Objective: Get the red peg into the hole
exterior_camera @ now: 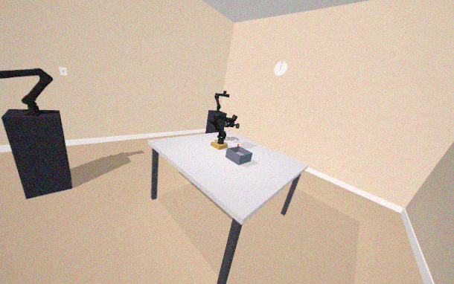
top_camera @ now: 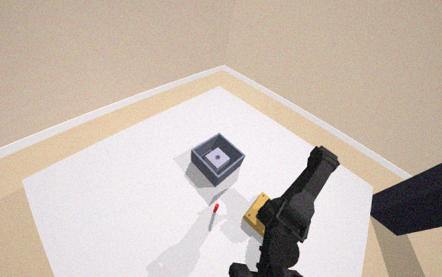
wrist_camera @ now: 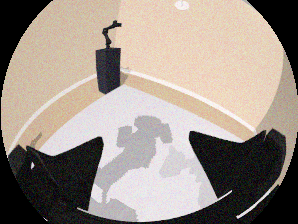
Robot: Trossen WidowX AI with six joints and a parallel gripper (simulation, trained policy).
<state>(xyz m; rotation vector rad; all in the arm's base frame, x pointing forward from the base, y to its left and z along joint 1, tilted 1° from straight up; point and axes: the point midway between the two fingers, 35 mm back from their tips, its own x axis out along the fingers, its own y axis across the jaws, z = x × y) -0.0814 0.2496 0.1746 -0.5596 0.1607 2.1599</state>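
Now: the red peg 270 mm ahead of my gripper tip, 140 mm to the right of it and 160 mm below it. The rest, counted from my gripper tip: grey box (440 mm ahead, 320 mm to the right, 180 mm below); plate (440 mm ahead, 320 mm to the right, 160 mm below).
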